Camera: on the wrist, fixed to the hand. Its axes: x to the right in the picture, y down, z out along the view.
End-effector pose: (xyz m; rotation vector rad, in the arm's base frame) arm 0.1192 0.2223 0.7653 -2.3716 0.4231 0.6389
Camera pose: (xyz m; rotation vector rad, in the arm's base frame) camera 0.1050 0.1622 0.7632 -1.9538 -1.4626 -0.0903
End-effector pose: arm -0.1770 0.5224 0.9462 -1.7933 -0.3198 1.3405
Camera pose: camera -0.1631 0.4736 0.9109 -0.9525 -1.4829 0.1558
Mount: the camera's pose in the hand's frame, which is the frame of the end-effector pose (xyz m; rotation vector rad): -0.0025 0.0521 -0.0331 -0.1385 -0.0462 -1.6172
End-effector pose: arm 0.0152 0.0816 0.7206 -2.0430 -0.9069 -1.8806
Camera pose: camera 0.0177 0.0218 0.7360 0.6852 1.6854 1.3052
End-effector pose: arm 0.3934 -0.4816 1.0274 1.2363 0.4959 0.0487
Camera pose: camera 0.3902 -0.4351 1.0679 0.4181 1.2880 -1.2765
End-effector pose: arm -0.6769 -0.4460 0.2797 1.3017 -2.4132 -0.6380
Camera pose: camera -0.6961 -0.4263 0.3350 -2.7916 0.7415 1.0212
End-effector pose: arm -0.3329 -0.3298 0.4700 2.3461 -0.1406 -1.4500
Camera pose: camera -0.2992 -0.3685 0.5043 -1.6504 -1.6745 1.4362
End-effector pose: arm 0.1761 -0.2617 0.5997 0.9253 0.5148 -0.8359
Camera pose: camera 0.2154 -0.2151 0.6095 0.1767 1.2847 -2.2012
